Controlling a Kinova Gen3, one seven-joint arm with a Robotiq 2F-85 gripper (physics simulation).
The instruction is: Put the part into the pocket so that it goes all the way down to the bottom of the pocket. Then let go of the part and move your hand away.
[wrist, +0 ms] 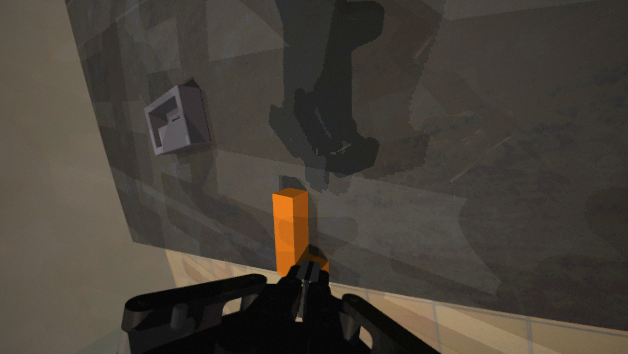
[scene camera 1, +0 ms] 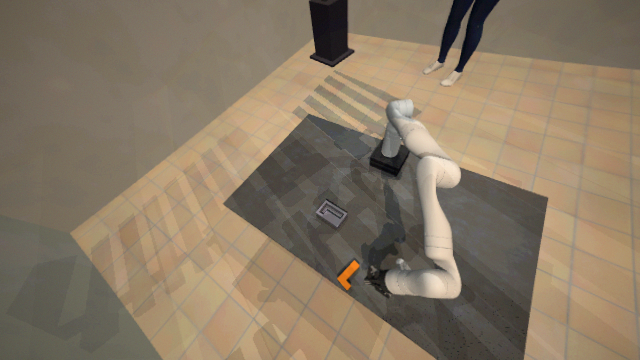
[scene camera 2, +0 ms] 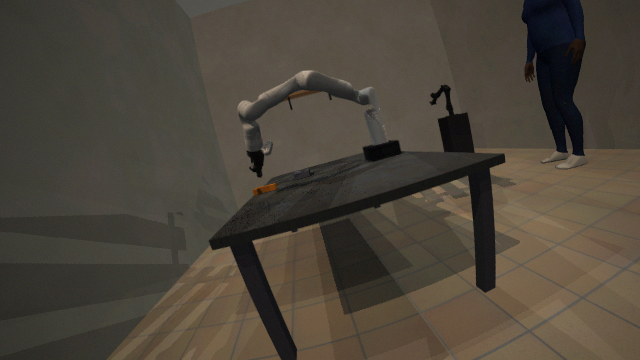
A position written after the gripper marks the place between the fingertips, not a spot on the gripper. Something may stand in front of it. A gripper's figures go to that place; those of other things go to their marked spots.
Labels:
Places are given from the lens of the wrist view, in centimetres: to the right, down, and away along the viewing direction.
gripper (wrist: 310, 273): 0, 7, 16
orange L-shaped part (wrist: 290, 206): -3, 3, 23
grey pocket (wrist: 177, 122): -21, -8, 32
The marked spots on the grey pocket and the orange L-shaped part are 24 cm apart.

